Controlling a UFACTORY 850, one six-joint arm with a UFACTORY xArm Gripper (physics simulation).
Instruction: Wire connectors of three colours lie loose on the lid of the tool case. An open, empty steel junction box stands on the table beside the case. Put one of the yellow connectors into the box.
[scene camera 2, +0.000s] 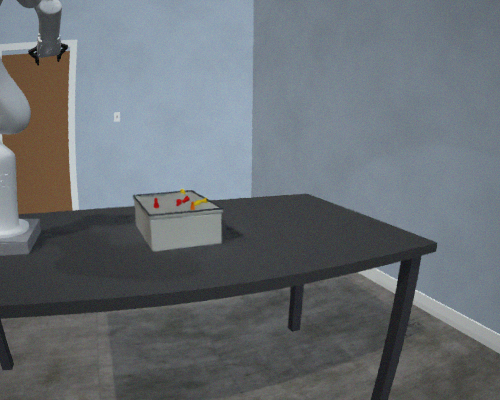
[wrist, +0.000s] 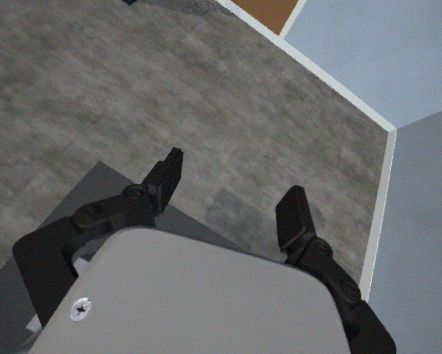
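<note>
The pale grey tool case stands on the table in the scene view. On its lid one yellow connector lies near the back edge and another yellow connector lies toward the right. An orange connector is right by the second yellow one. A red connector stands at the left, and more red shows near the middle. The steel junction box does not show in either view. My gripper is open and empty, high above the table and well to the left of the case.
The dark table carries the case and, at the left, the arm's base. In the wrist view part of a dark grey surface shows below the fingers, with the floor and the walls beyond it.
</note>
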